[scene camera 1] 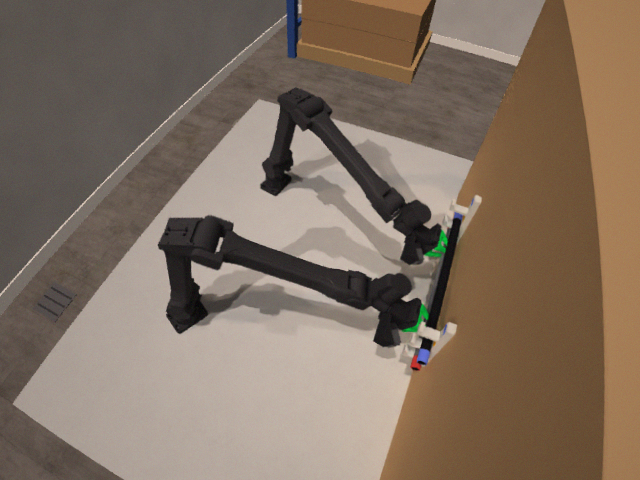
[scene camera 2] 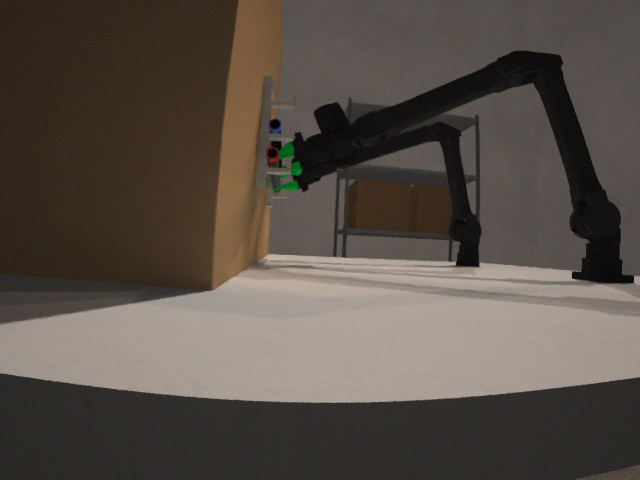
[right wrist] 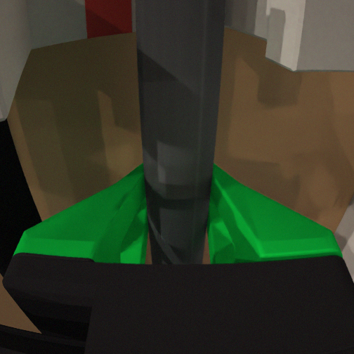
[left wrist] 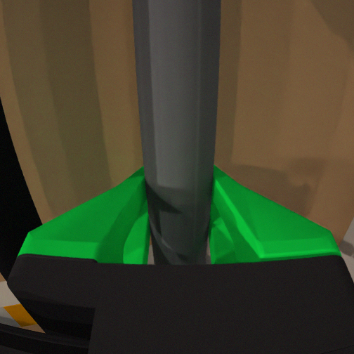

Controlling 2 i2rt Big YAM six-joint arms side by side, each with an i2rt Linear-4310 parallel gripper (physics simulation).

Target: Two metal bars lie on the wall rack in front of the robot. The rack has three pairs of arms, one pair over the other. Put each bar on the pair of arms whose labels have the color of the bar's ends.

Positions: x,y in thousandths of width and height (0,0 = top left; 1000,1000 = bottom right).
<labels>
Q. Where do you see a wall rack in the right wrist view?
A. At 849,123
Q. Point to a wall rack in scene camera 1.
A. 687,707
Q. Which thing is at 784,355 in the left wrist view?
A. A brown wall panel.
</labels>
